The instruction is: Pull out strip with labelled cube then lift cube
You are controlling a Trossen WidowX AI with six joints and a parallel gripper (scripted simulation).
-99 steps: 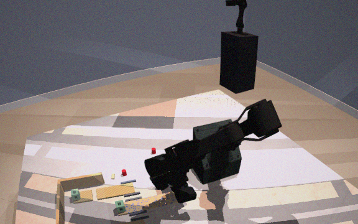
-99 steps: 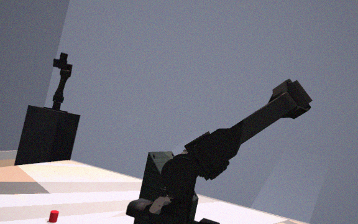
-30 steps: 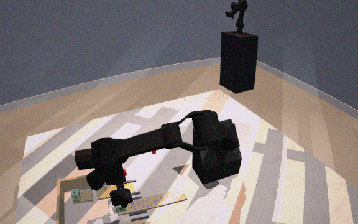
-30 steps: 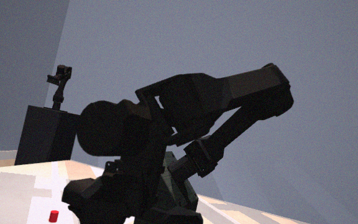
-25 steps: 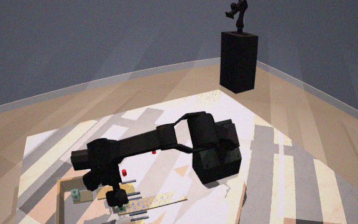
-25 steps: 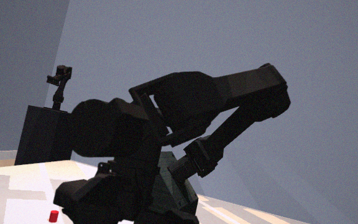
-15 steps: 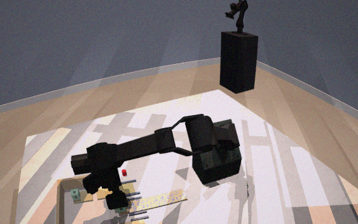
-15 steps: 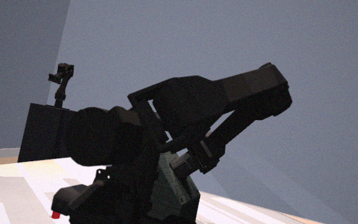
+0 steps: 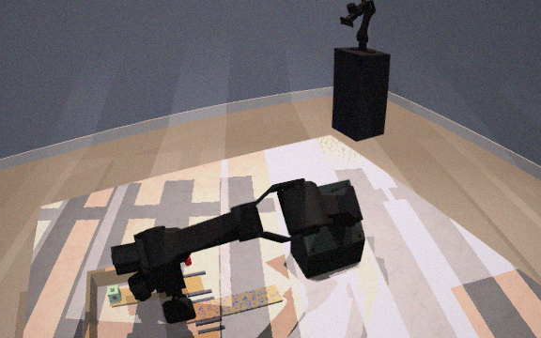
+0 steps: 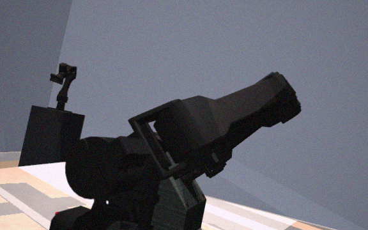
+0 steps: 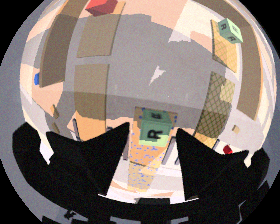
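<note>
The speckled strip lies 110 mm behind my gripper tip, 30 mm below it and 10 mm to the left of it. The rest, counted from my gripper tip: small tan block 180 mm to the right, 30 mm below, 30 mm behind.
</note>
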